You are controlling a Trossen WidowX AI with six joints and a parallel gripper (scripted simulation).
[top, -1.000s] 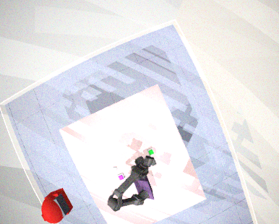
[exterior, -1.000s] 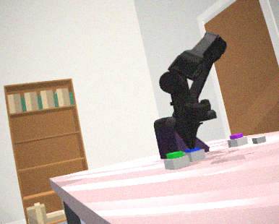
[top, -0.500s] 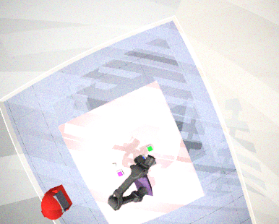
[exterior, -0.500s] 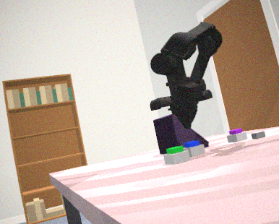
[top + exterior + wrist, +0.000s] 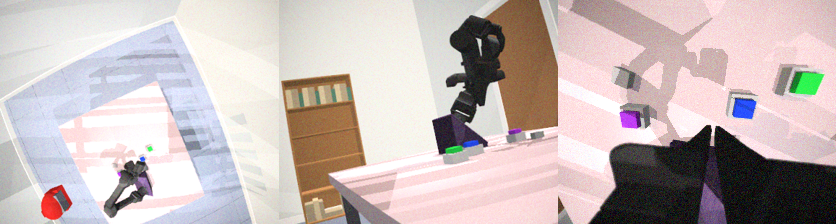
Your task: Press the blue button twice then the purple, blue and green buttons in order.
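Now: the purple button 6 cm behind my gripper tip, 15 cm to the left of it and 10 cm below it. Also, from my gripper tip: green button: 6 cm ahead, 15 cm to the right, 10 cm below; blue button: 6 cm to the right, 10 cm below; small grey block: 2 cm ahead, 17 cm to the left, 12 cm below.
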